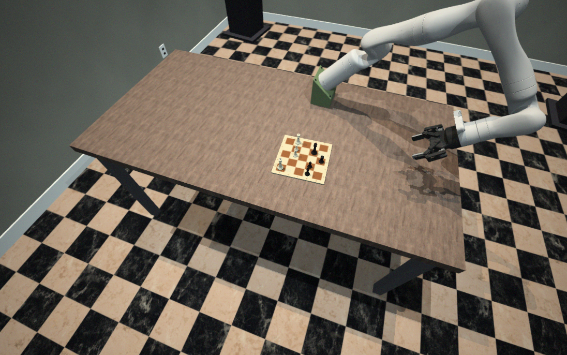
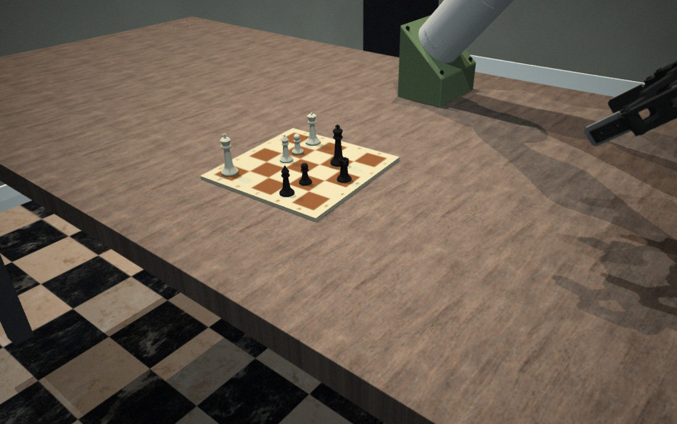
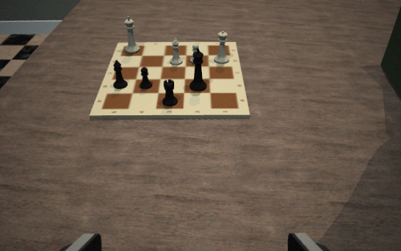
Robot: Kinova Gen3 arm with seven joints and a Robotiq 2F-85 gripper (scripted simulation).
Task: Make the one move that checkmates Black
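Now: hand 5 cm short of the white queen, 44 cm to the left of it and 12 cm above it. Round my hand: black king 7 cm ahead, 35 cm to the right, 12 cm below; then chessboard 12 cm ahead, 38 cm to the right, 15 cm below; then black pawn 15 cm ahead, 34 cm to the right, 13 cm below.
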